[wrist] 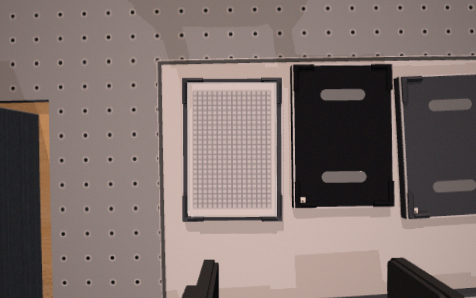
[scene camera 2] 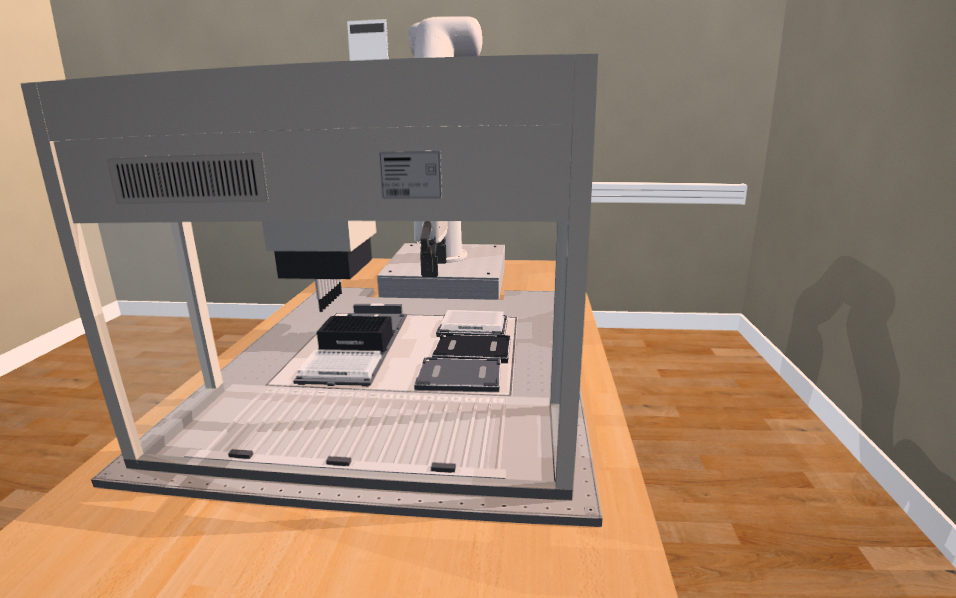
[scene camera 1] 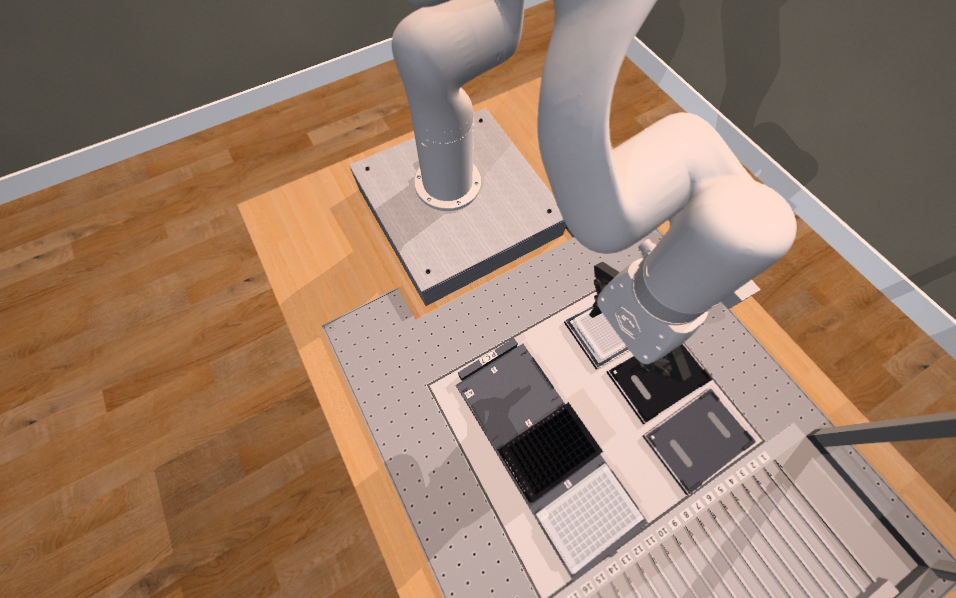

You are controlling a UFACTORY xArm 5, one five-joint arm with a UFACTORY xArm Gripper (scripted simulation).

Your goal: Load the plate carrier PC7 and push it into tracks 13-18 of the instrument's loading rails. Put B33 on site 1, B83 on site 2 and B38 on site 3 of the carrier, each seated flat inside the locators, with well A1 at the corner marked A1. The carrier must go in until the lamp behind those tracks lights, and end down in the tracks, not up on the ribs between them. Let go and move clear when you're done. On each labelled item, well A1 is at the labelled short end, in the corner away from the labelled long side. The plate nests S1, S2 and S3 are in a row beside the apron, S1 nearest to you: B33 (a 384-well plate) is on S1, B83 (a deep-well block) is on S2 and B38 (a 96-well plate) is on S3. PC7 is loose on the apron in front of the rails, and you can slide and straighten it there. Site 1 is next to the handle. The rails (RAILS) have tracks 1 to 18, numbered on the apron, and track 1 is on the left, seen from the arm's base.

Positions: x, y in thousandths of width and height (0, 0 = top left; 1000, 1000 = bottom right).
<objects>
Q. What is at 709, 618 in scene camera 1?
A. The gripper.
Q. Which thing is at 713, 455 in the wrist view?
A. A plate nest S2.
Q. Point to a plate carrier PC7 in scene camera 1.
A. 530, 653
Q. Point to a frame post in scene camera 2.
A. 613, 110
</objects>
